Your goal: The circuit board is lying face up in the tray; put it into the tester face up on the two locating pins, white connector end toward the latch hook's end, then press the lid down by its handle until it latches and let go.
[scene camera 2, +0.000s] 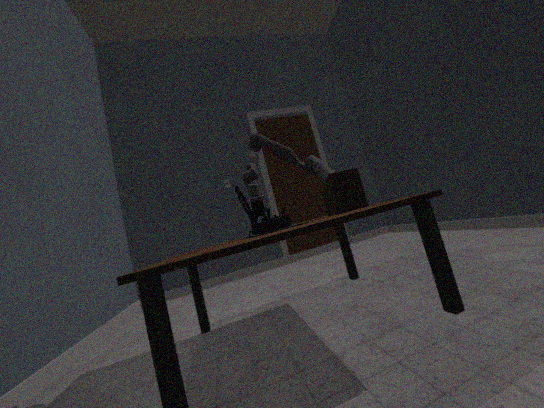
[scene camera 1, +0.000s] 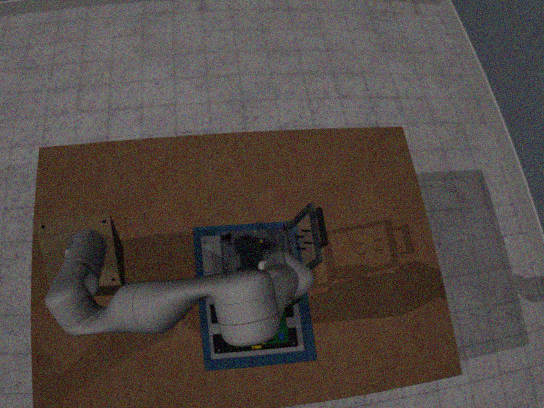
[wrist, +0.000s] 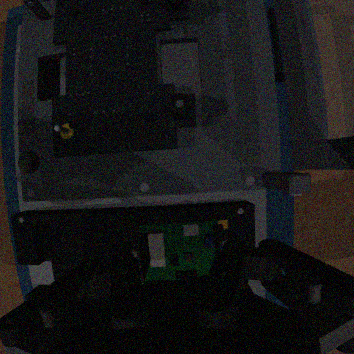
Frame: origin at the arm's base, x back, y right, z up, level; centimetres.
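Where they show: gripper, fingertip midpoint: (wrist: 180,239); arm's base at its link origin: (scene camera 2: 335,184) (scene camera 1: 89,246).
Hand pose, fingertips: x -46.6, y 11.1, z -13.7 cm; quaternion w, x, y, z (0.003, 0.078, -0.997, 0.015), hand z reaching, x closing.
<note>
Each offset is from my fingertips to the centre of the thing. "pt": to the spot under its first point. Level surfaces: height alone.
The green circuit board {dx -0.6, dy +4.1, dz -0.2 cm} (scene camera 1: 282,334) (wrist: 192,257) is face up between the fingers of my gripper (wrist: 180,239), which is shut on it. Its long white connector {dx +1.9, dy +0.8, dz +0.0 cm} (wrist: 156,250) is toward the left finger in the wrist view. The board is over a black, grey-rimmed bed at the front of the blue-bordered base; its height above the bed cannot be told. Behind it is a dark plate {pt dx +4.3, dy -9.2, dz +3.4 cm} (wrist: 115,110) with pale round pins or screws and a yellow ring. The lid (scene camera 1: 300,215) (scene camera 2: 243,200) stands raised, with a dark handle {dx -9.8, dy -13.7, dz +23.3 cm} (scene camera 1: 321,227). My arm hides the gripper in scene camera 1.
A tan box (scene camera 1: 111,252) (scene camera 2: 346,190) stands at the left of the wooden table {dz -3.5 cm} (scene camera 1: 225,175) in scene camera 1, beside the arm's base. The raised lid stands at the right of the blue border (scene camera 1: 260,359). A grey block {pt dx -5.2, dy -5.1, dz +5.9 cm} (wrist: 287,183) projects over that border in the wrist view.
</note>
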